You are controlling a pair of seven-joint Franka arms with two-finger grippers.
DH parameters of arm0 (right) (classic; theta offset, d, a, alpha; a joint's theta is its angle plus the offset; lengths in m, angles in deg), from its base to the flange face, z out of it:
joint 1: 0 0.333 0 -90
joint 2: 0 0 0 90
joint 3: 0 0.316 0.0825 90
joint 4: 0 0 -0.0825 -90
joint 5: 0 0.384 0 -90
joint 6: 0 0 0.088 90
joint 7: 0 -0.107 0 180
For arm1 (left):
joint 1: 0 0.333 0 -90
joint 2: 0 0 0 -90
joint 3: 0 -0.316 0.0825 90
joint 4: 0 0 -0.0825 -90
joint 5: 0 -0.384 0 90
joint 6: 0 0 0.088 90
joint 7: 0 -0.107 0 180
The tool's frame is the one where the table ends.
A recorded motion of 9 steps. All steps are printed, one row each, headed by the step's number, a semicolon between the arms.
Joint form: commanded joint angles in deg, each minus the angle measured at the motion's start. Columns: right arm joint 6, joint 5, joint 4, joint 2, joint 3, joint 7, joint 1; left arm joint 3, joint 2, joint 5, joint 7, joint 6, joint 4, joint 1.
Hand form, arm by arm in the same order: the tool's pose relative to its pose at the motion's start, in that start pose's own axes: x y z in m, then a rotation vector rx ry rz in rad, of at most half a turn. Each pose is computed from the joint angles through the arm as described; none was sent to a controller.
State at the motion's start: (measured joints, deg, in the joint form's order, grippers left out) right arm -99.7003 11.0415 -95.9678 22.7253 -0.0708 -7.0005 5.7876; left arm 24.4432 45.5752 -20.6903 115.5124 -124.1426 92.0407 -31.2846
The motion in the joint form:
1: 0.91 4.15 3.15 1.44 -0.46 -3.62 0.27; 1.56 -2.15 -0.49 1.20 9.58 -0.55 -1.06
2: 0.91 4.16 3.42 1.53 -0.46 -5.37 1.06; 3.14 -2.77 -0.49 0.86 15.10 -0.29 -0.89
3: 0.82 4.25 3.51 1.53 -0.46 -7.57 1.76; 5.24 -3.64 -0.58 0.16 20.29 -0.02 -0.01
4: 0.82 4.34 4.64 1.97 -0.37 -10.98 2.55; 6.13 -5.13 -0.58 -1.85 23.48 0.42 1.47
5: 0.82 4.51 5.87 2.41 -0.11 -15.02 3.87; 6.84 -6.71 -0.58 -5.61 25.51 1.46 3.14
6: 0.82 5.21 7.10 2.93 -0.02 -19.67 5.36; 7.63 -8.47 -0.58 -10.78 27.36 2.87 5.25
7: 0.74 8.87 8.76 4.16 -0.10 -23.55 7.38; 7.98 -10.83 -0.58 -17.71 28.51 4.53 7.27
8: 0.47 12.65 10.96 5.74 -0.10 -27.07 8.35; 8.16 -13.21 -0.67 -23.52 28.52 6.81 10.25
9: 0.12 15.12 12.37 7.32 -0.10 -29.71 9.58; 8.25 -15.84 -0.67 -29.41 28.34 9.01 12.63
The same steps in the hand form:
1: 0.0076 -0.0087 -0.0105 0.0716 0.0032 0.0715; -0.0165 -0.0186 -0.0188 0.0962 0.0708 0.0178
2: 0.0066 -0.0175 -0.0101 0.0676 0.0031 0.0886; -0.0240 -0.0331 -0.0214 0.1718 0.1026 0.0440
3: 0.0053 -0.0253 -0.0093 0.0656 0.0028 0.1156; -0.0282 -0.0464 -0.0294 0.2366 0.1274 0.0732
4: 0.0061 -0.0363 -0.0121 0.0654 0.0097 0.1582; -0.0166 -0.0517 -0.0415 0.2693 0.1413 0.0959
5: 0.0049 -0.0549 -0.0140 0.0648 0.0154 0.2001; -0.0032 -0.0571 -0.0507 0.2956 0.1451 0.1459
6: 0.0033 -0.0746 -0.0149 0.0721 0.0167 0.2542; 0.0136 -0.0633 -0.0592 0.3250 0.1423 0.2155
7: 0.0022 -0.1030 -0.0111 0.1223 -0.0054 0.2970; 0.0325 -0.0693 -0.0707 0.3425 0.1359 0.3090
8: 0.0060 -0.1220 -0.0110 0.1822 -0.0251 0.3482; 0.0611 -0.0744 -0.0778 0.3519 0.1252 0.3681
9: 0.0085 -0.1401 -0.0033 0.2132 -0.0485 0.3816; 0.0839 -0.0812 -0.0870 0.3545 0.1177 0.4347

